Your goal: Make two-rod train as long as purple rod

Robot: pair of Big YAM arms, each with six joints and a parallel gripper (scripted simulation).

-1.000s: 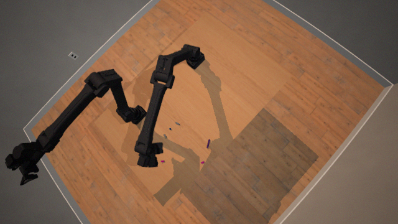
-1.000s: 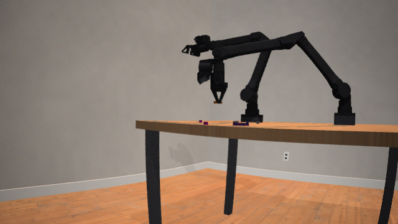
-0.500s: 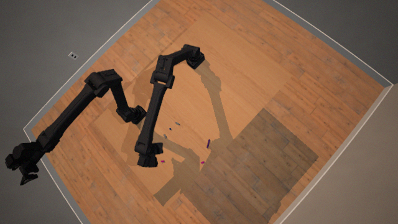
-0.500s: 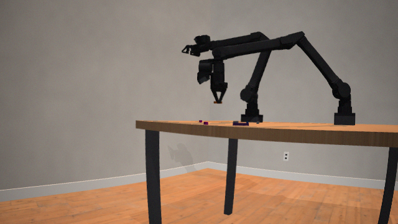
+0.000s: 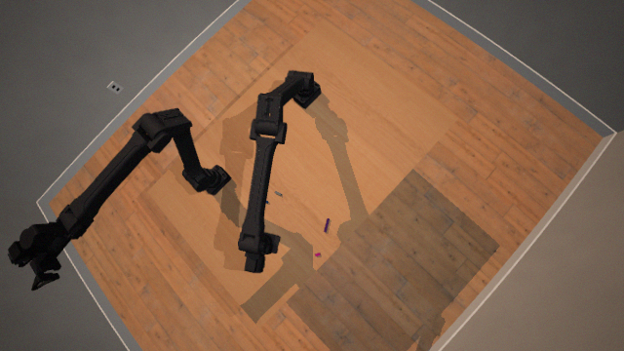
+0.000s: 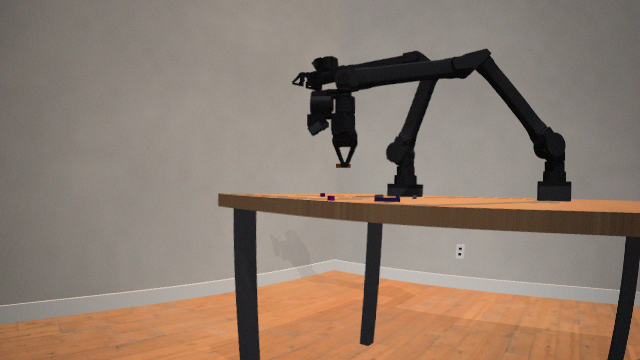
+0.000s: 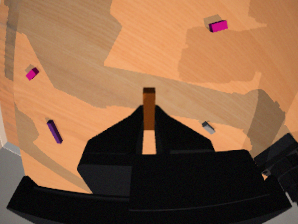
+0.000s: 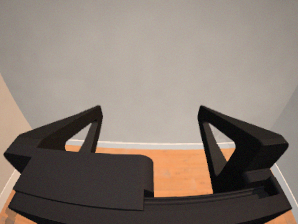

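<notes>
Right now the purple rod is 21 cm to the left of my left hand, 10 cm ahead of it and 9 cm below it. Also, from my left hand: blue rod: 16 cm behind, 9 cm below, 8 cm to the left; magenta rod: 11 cm to the right, 9 cm below, 3 cm behind; orange rod: right at my left hand.
</notes>
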